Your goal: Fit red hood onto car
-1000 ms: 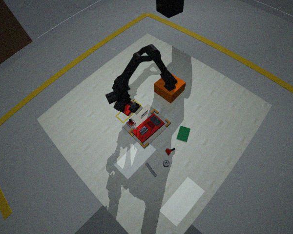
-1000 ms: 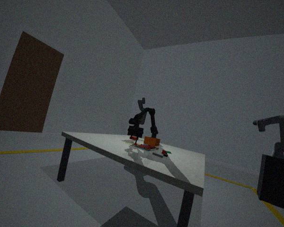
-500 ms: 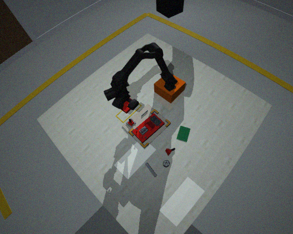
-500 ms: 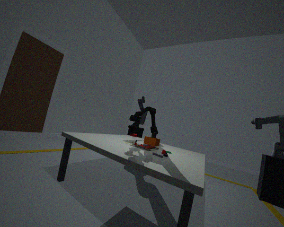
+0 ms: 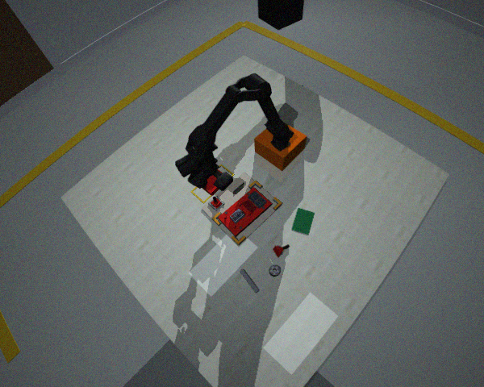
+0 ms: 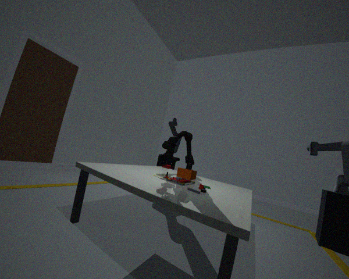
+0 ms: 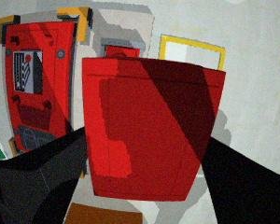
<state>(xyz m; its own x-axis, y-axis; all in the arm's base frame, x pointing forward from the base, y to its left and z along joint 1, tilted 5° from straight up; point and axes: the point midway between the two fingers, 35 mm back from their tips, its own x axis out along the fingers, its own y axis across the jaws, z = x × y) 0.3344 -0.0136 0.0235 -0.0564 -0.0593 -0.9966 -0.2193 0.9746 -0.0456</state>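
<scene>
Right now my gripper tip is 15 cm to the right of the grey engine block and 8 cm above it. Also, from my gripper tip: grey bar: 38 cm to the left, 11 cm ahead, 10 cm below; red hood: right at my gripper tip; green card: 32 cm to the left, 21 cm behind, 10 cm below.
</scene>
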